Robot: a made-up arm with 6 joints.
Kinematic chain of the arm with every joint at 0, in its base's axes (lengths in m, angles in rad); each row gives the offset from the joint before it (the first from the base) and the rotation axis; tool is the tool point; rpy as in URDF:
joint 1: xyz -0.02 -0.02 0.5 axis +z
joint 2: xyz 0.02 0 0.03 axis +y
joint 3: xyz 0 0.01 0.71 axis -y
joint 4: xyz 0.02 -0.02 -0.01 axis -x
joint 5: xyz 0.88 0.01 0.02 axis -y
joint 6: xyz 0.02 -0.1 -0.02 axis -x
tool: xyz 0 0.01 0.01 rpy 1.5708 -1.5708 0
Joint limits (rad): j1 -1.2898..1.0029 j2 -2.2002..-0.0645 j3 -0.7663..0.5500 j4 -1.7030..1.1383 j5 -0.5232..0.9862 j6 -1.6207..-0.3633
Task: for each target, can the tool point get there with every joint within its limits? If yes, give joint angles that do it. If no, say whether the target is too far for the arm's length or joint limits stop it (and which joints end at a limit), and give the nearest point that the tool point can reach.
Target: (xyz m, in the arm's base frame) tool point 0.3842 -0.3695 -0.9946
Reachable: no: joint limits stop it (at a limit: joint 2, joint 3, joint 4, joint 6) | nearest point 0.4385 -0.4164 0.5570 | short by 1.553 m
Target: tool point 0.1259 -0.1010 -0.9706
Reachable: no: joint limits stop it (at a limit: joint 2, joint 3, joint 4, joint 6) | nearest point 0.5095 -0.3140 0.5571 | short by 1.589 m
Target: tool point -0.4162 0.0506 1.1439
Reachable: yes | joints -0.4404 -1.9666 -0.6415 -0.3651 0.3786 -1.0358
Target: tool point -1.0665 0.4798 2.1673
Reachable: no: too far | nearest point -0.7770 0.3416 1.7221 | short by 0.549 m
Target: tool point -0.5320 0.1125 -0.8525
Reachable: no: joint limits stop it (at a limit: joint 2, joint 3, joint 4, joint 5) | nearest point -1.4112 0.3400 0.3774 | short by 1.529 m
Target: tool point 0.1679 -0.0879 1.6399
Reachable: yes | joints 0.1847 -0.8218 -0.0535 -0.1909 -0.1718 -0.8468
